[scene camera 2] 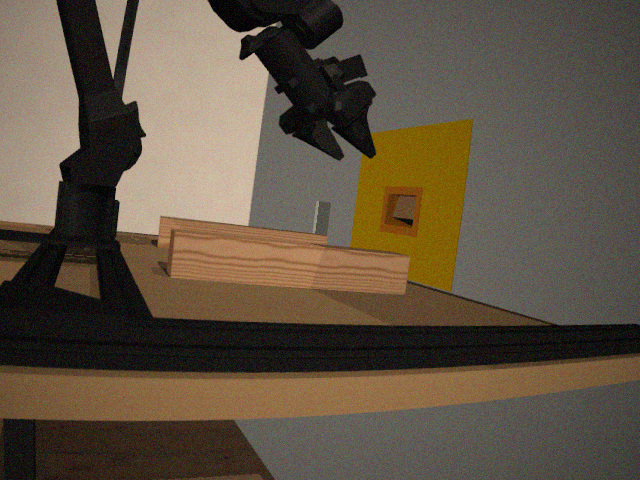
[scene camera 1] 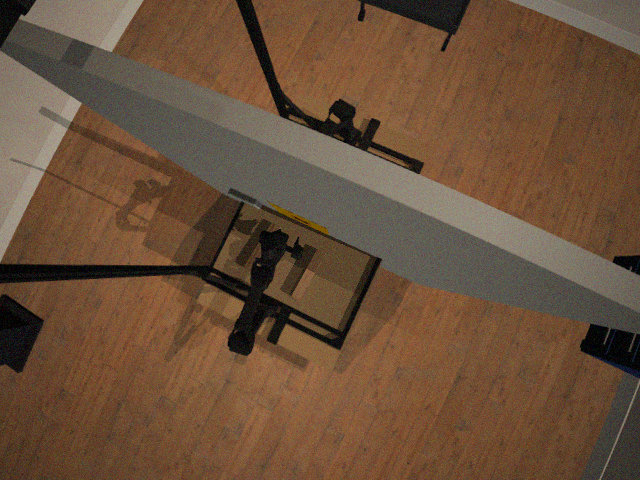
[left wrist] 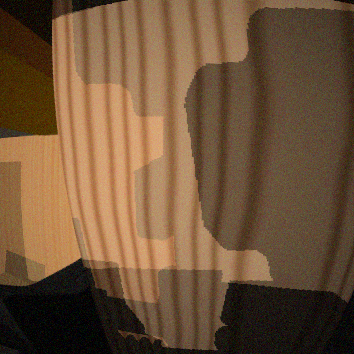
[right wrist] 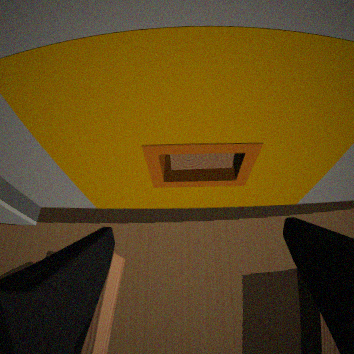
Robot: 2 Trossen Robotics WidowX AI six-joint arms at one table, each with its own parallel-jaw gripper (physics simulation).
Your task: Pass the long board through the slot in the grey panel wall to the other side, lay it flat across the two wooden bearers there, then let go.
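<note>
The long board (left wrist: pixel 150 150) fills most of the left wrist view. My left gripper (left wrist: pixel 172 310) is shut on it, its dark fingers at the bottom. The board's end (scene camera 2: pixel 405 206) (right wrist: pixel 202 161) shows inside the orange-rimmed slot (scene camera 2: pixel 385 212) (right wrist: pixel 202 148) in the grey panel wall (scene camera 1: pixel 361 196) (scene camera 2: pixel 542 155) (right wrist: pixel 175 12), set back from the face on the bearers' side. Two wooden bearers stand parallel there: the near bearer (scene camera 2: pixel 289 263) and the far bearer (scene camera 2: pixel 232 228). My right gripper (scene camera 1: pixel 295 248) (scene camera 2: pixel 356 155) (right wrist: pixel 199 232) is open and empty above them, facing the slot.
A yellow square (scene camera 1: pixel 310 224) (scene camera 2: pixel 429 155) (right wrist: pixel 200 90) surrounds the slot. A small grey upright piece (scene camera 2: pixel 321 217) (right wrist: pixel 20 200) stands by the wall beside it. A black rail (scene camera 2: pixel 336 346) runs along the table's front edge. Yellow and orange surfaces also show left of the board in the left wrist view.
</note>
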